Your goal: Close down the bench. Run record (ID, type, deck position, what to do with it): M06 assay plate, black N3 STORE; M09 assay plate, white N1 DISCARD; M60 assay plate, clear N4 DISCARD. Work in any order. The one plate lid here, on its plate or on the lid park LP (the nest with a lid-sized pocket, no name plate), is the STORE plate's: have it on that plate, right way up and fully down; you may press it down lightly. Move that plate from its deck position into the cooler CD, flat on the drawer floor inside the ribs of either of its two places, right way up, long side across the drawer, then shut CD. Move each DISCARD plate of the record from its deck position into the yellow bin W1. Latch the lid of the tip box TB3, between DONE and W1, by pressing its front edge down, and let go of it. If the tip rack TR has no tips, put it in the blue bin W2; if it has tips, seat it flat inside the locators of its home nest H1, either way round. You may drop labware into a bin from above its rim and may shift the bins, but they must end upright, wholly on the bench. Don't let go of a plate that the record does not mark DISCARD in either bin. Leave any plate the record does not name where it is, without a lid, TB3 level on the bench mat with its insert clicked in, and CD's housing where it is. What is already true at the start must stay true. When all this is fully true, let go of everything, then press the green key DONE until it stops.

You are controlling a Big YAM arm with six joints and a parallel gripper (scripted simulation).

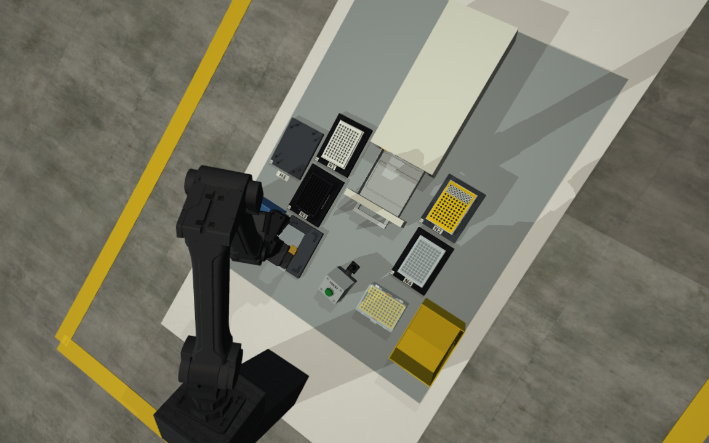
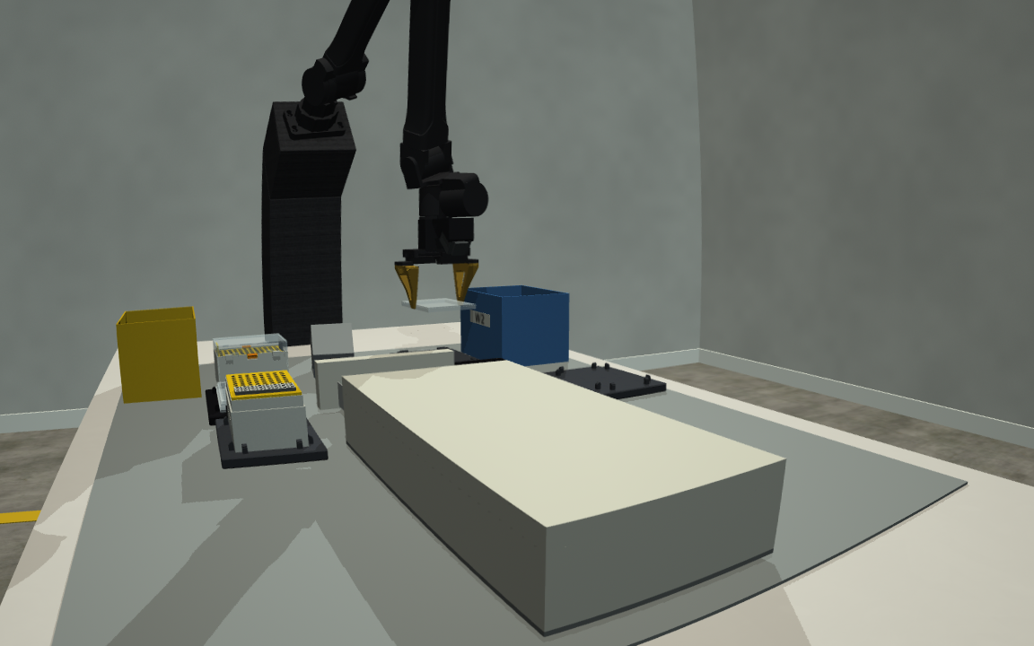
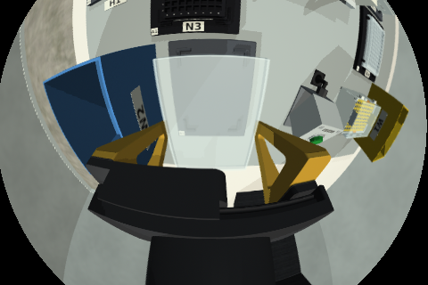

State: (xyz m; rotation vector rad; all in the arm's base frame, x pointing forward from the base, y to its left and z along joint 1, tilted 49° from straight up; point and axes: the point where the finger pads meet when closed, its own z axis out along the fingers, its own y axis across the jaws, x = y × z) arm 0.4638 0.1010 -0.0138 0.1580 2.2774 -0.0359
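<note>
The black plate is 170 mm ahead of my hand, 10 mm to the right of it and 90 mm below it. From my hand the other things lie so: blue bin W2: 20 mm ahead, 150 mm to the left, 70 mm below; then clear plate lid: right at my hand; then lid park LP: 100 mm below.
</note>
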